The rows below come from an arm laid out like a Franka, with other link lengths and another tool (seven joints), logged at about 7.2 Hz.
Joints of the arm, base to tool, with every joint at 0 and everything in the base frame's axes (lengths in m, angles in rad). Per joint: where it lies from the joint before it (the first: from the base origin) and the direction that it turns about. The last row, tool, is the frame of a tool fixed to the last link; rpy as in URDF.
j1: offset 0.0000 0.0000 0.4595 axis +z
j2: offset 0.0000 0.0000 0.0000 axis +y
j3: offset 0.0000 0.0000 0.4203 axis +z
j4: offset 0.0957 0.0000 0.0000 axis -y
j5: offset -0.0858 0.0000 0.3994 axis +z
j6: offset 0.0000 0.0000 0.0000 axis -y
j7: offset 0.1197 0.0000 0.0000 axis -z
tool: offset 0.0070 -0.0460 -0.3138 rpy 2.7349 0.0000 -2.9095
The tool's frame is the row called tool.
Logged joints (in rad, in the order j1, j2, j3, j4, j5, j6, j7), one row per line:
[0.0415, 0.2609, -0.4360, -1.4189, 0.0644, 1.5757, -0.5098]
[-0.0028, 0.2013, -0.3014, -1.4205, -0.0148, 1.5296, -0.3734]
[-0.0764, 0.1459, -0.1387, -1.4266, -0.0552, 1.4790, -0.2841]
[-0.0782, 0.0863, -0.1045, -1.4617, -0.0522, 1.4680, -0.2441]
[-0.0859, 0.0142, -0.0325, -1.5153, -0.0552, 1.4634, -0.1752]
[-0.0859, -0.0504, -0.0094, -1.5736, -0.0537, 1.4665, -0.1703]
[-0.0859, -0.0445, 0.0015, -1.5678, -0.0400, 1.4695, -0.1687]
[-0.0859, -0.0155, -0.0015, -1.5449, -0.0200, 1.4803, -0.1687]
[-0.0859, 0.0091, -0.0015, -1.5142, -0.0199, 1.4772, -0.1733]
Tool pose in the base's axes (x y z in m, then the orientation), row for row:
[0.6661, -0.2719, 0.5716, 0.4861, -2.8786, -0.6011]
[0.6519, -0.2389, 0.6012, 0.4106, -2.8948, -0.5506]
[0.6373, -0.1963, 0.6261, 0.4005, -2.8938, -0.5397]
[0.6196, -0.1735, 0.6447, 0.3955, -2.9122, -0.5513]
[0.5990, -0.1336, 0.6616, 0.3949, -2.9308, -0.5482]
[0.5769, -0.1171, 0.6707, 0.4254, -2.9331, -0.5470]
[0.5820, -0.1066, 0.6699, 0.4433, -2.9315, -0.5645]
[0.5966, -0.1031, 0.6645, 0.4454, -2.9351, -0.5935]
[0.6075, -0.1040, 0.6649, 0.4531, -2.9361, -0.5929]
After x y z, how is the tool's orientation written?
As a rotation vector, in radians.
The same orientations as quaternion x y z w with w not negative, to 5 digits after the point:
[0.16256, -0.96265, -0.20102, 0.08041]
[0.13753, -0.96962, -0.18442, 0.08312]
[0.13432, -0.97053, -0.18101, 0.08528]
[0.13189, -0.97113, -0.18384, 0.07563]
[0.13100, -0.97226, -0.18186, 0.06691]
[0.14086, -0.97122, -0.18113, 0.06383]
[0.14660, -0.96946, -0.18668, 0.06171]
[0.14688, -0.96792, -0.19572, 0.05704]
[0.14933, -0.96767, -0.19541, 0.05605]

